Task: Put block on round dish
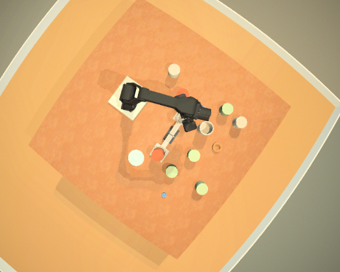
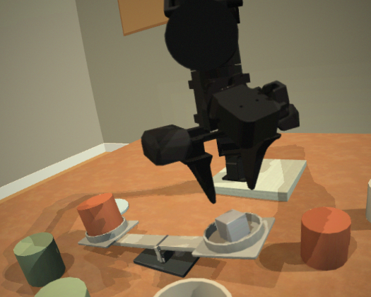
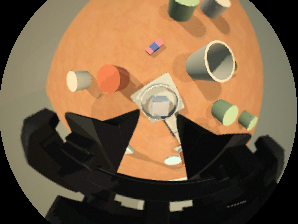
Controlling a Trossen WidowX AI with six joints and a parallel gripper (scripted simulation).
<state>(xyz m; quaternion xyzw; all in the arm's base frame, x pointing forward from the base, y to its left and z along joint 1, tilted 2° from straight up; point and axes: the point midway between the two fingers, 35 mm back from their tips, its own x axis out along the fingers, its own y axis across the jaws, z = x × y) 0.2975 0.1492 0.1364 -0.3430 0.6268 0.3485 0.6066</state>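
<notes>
My gripper tip is now 40 mm above the grey block. Also, from my gripper tip: balance: 130 mm to the right, 90 mm below, 20 mm ahead; beige cup: 150 mm ahead, 90 mm below, 30 mm to the left; pink-blue piece: 130 mm to the left, 130 mm below, 50 mm ahead.
</notes>
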